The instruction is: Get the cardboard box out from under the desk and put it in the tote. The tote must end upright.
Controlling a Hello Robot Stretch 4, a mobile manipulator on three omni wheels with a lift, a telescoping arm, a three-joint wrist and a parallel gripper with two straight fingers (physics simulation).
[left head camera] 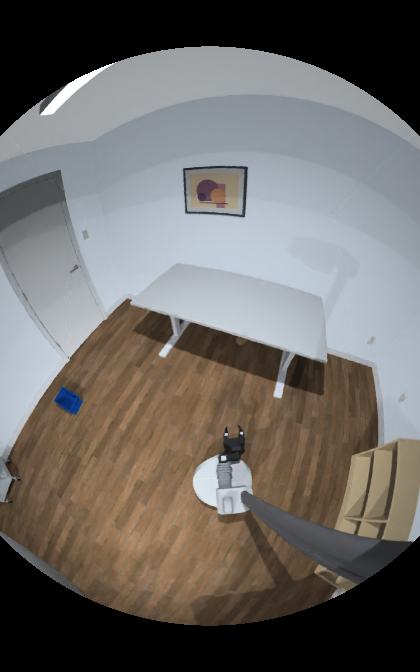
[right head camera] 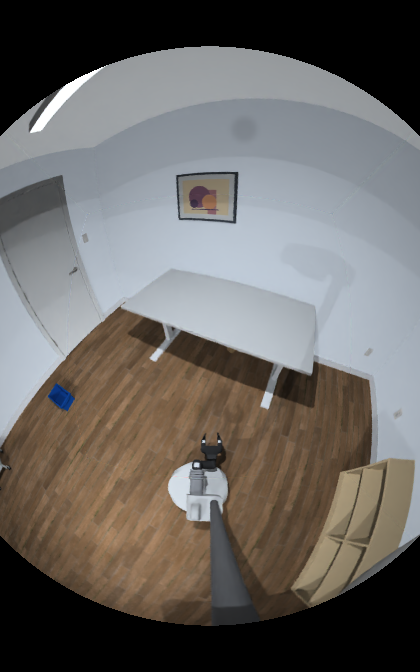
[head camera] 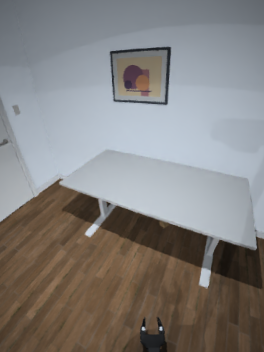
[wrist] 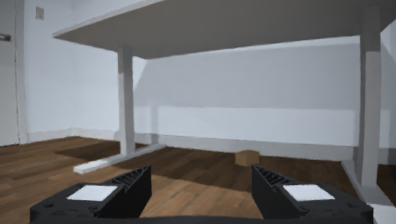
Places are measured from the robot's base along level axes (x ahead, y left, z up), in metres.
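Pixels of known places: gripper, fingertip midpoint: (left head camera: 232, 424) (head camera: 151, 316) (wrist: 201, 180).
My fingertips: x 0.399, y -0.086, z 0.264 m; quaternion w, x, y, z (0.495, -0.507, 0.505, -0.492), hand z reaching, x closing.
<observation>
Behind a point stands the place of what it marks.
A small tan cardboard box (wrist: 247, 158) {x 1.339, y -0.314, z 0.018 m} (head camera: 163, 224) {x 1.346, y -0.297, z 0.029 m} (left head camera: 242, 341) {x 1.353, y -0.331, z 0.017 m} (right head camera: 230, 350) lies on the floor under the white desk (head camera: 160, 190) {x 1.134, y -0.187, z 0.693 m} (left head camera: 240, 305) {x 1.137, y -0.194, z 0.693 m} (right head camera: 225, 315) (wrist: 200, 30) {x 1.262, y -0.075, z 0.668 m}, near the back wall. In the head views the desk's front edge hides part of it. My gripper (head camera: 152, 321) {x 0.399, y -0.086, z 0.264 m} (left head camera: 234, 431) {x 0.399, y -0.086, z 0.264 m} (right head camera: 211, 439) (wrist: 201, 180) {x 0.399, y -0.086, z 0.264 m} is open and empty, in front of the desk and well short of the box. In the wrist view the box shows beyond the fingers, right of the middle. The blue tote (left head camera: 68, 401) {x 0.606, y 1.597, z -0.024 m} (right head camera: 61, 397) stands upright on the floor at the far left.
The desk's left leg (wrist: 126, 100) {x 1.507, y 0.390, z 0.337 m} (head camera: 98, 222) and right leg (wrist: 370, 100) {x 0.967, y -0.694, z 0.322 m} (head camera: 207, 265) stand on long feet either side of the box. A tan shelf unit (left head camera: 407, 490) {x -0.522, y -1.226, z 0.583 m} (right head camera: 395, 500) stands at the right. A door (left head camera: 45, 280) {x 1.449, y 1.735, z 0.976 m} (right head camera: 42, 280) is at the left.
</observation>
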